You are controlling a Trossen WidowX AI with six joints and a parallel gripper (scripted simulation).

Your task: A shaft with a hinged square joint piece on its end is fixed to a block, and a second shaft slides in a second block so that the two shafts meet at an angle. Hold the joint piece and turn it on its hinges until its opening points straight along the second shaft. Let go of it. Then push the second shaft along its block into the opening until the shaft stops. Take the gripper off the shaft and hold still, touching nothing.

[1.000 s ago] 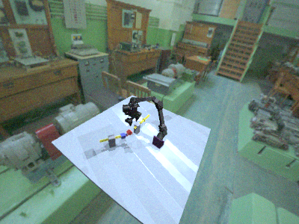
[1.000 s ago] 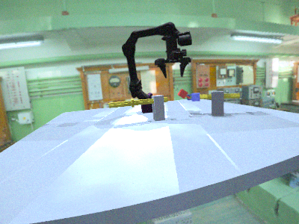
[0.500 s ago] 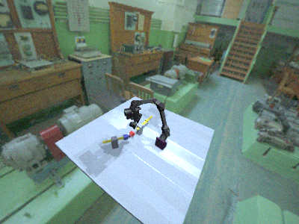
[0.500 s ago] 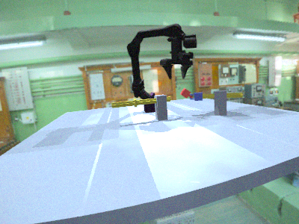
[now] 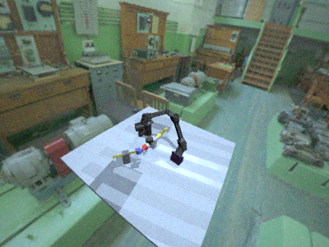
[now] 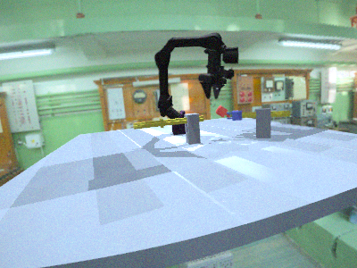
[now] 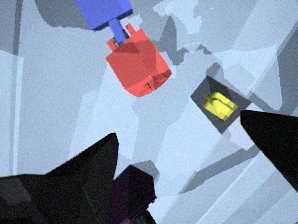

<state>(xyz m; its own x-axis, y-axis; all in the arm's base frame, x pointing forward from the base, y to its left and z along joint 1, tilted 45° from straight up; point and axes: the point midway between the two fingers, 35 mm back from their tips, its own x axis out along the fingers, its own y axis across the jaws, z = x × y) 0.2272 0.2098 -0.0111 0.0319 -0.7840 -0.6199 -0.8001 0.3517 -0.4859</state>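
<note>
The red joint piece lies 10 mm ahead of my gripper tip, 40 mm to the left of it and 60 mm below it.
</note>
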